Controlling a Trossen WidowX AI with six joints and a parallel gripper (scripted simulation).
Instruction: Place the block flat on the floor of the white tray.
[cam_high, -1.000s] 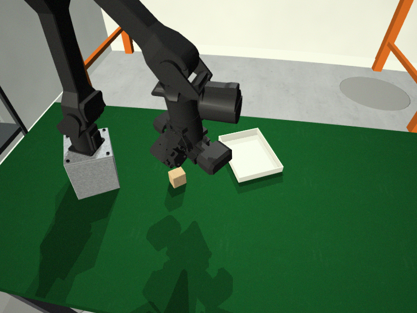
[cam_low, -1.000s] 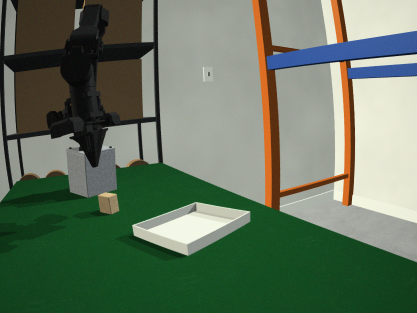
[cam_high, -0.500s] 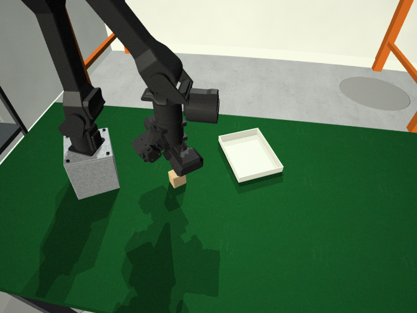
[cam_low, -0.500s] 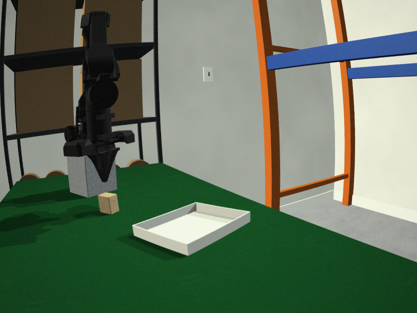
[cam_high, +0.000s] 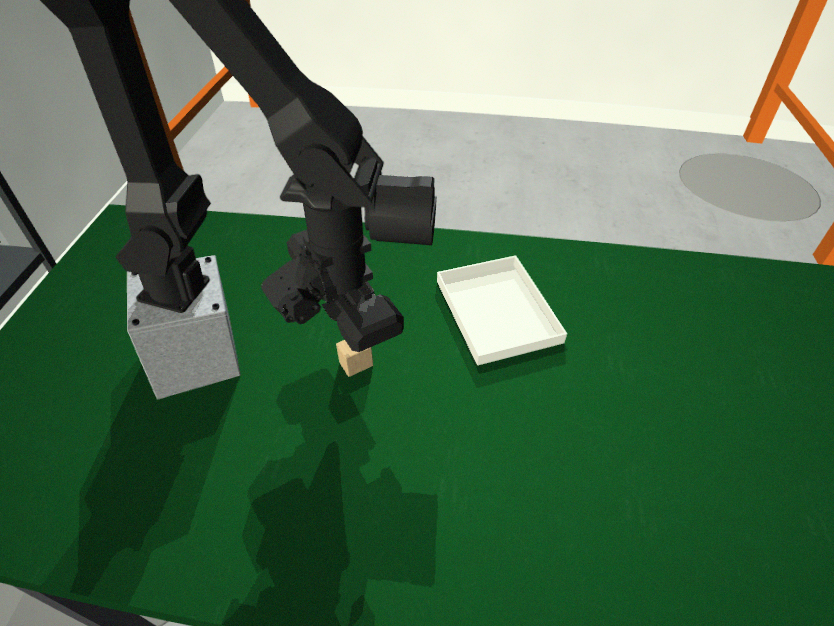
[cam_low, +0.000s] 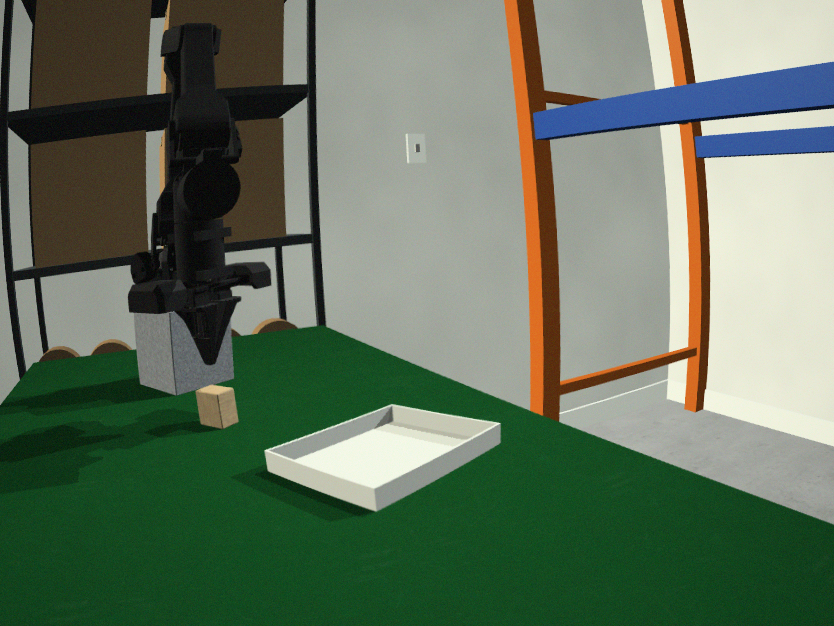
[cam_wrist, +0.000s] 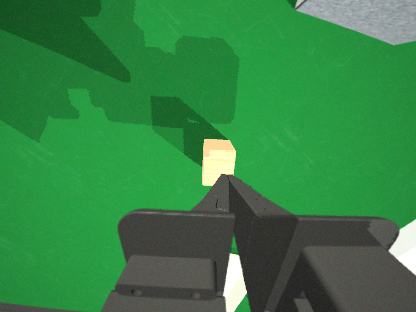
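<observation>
My hand is 80 mm above the wooden block. Also, from my hand: white tray (170 mm ahead, 140 mm to the left, 100 mm below).
</observation>
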